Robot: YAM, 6 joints.
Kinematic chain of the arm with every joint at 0, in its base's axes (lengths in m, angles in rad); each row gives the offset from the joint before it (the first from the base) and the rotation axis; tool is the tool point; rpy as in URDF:
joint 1: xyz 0 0 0.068 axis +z
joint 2: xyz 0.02 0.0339 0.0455 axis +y
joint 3: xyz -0.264 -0.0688 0 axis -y
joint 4: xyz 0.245 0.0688 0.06 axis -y
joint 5: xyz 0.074 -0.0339 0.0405 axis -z
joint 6: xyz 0.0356 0 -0.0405 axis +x
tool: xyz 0 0 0 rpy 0 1.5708 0
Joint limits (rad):
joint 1: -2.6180..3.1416
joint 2: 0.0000..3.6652
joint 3: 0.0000..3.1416
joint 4: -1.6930..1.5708
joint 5: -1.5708..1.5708
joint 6: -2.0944..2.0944
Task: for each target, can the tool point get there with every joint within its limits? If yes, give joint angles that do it. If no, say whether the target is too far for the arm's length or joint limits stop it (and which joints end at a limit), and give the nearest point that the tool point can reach.
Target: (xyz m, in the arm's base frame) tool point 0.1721 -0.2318 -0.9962
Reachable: no: too far | nearest point 0.1570 -0.2115 -0.3800 | short by 0.617 m
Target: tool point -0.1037 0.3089 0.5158
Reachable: yes | joints -1.1549 0.4117 2.3246 -0.7403 -0.9983 -1.5092
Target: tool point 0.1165 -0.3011 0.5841
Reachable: yes | joints -1.1165 1.7611 2.0140 1.0069 0.8809 1.2630
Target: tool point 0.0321 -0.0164 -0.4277
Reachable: no: joint limits stop it (at a limit: joint 2) | nearest point 0.0729 -0.0372 -0.3396 | short by 0.099 m
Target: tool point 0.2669 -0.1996 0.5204
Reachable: yes | joints 2.4010 0.4881 1.9674 1.2699 1.1714 1.5598
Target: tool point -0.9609 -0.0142 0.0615
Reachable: no: too far | nearest point -0.6449 -0.0014 0.0790 | short by 0.317 m
